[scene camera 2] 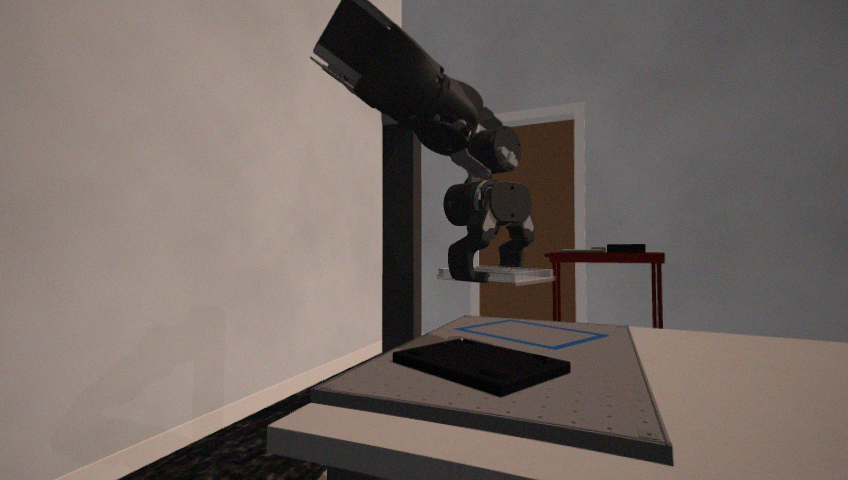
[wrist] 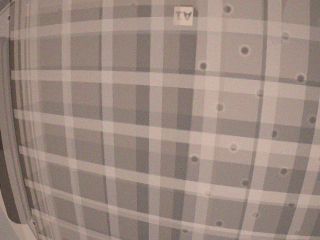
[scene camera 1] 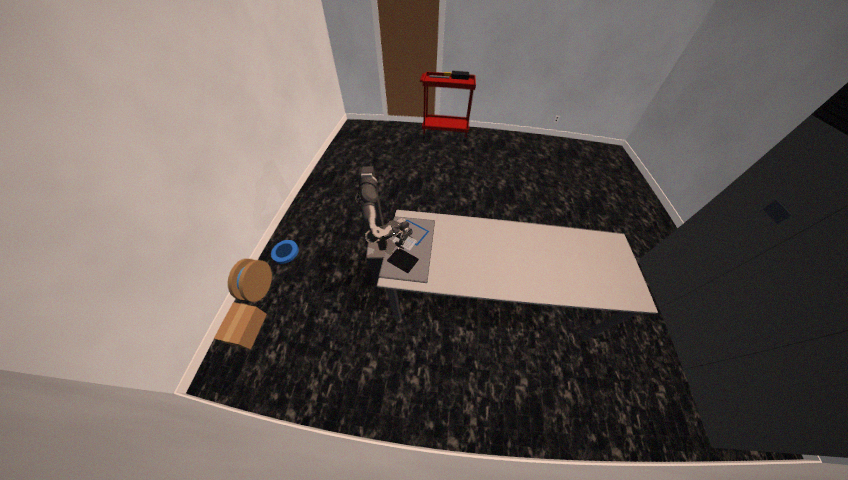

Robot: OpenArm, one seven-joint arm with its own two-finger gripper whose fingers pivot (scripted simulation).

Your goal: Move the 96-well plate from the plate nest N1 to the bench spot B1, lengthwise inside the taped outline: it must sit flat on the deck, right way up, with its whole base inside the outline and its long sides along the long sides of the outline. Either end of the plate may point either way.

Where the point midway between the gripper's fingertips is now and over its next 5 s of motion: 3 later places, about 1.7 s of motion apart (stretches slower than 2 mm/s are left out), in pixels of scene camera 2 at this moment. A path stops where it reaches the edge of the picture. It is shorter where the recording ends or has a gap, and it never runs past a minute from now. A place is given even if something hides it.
My gripper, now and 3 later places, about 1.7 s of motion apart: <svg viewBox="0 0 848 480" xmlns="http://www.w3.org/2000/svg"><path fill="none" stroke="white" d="M493 278L517 280L529 280L526 320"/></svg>
